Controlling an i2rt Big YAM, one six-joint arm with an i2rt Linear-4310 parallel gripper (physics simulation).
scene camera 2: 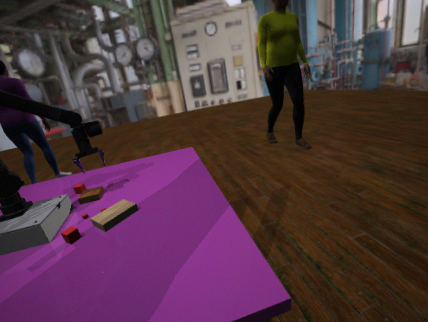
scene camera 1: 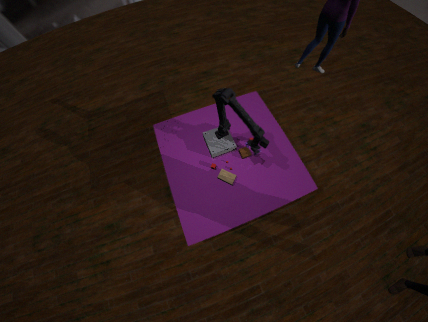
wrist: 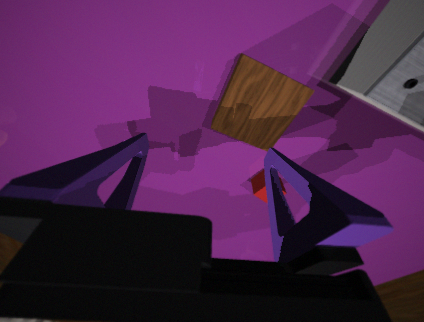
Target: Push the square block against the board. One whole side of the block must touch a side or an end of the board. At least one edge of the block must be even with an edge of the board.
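Frame: origin at the arm's base, x ahead, y left, z up, level; millimetres.
Seen in the pictures: gripper, between the fingertips: (scene camera 2: pixel 94 169) (scene camera 1: pixel 250 151) (wrist: pixel 208 146); arm's base, origin of its link: (scene camera 2: pixel 17 212) (scene camera 1: pixel 221 133).
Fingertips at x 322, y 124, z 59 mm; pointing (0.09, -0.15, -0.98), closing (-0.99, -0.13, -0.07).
Observation:
Offsets run from my fingertips to a thing's top centre.
The square block {dy -8, dx -55, dz -105 mm} (scene camera 1: pixel 244 153) (scene camera 2: pixel 91 195) (wrist: pixel 260 102) is dark brown wood and lies flat on the purple table, close to the grey base. The board {dy -288, dx +74, dz -105 mm} (scene camera 1: pixel 227 177) (scene camera 2: pixel 115 215) is a pale wooden rectangle lying flat; a gap of table separates it from the block. The board does not show in the wrist view. My gripper (scene camera 1: pixel 253 147) (scene camera 2: pixel 93 168) (wrist: pixel 208 146) is open and empty, with purple fingers. It hangs above the table beside the block, on the side away from the base, and touches neither piece.
The arm's grey base plate (scene camera 1: pixel 212 146) (scene camera 2: pixel 56 212) (wrist: pixel 395 70) stands beside the block. A red cube {dy -350, dx -76, dz -96 mm} (scene camera 1: pixel 213 166) (scene camera 2: pixel 71 235) lies between base and board. Another red cube {dy +120, dx -134, dz -96 mm} (scene camera 2: pixel 79 188) (wrist: pixel 259 188) lies near the block. Small red bits (scene camera 1: pixel 230 169) (scene camera 2: pixel 85 216) lie between block and board.

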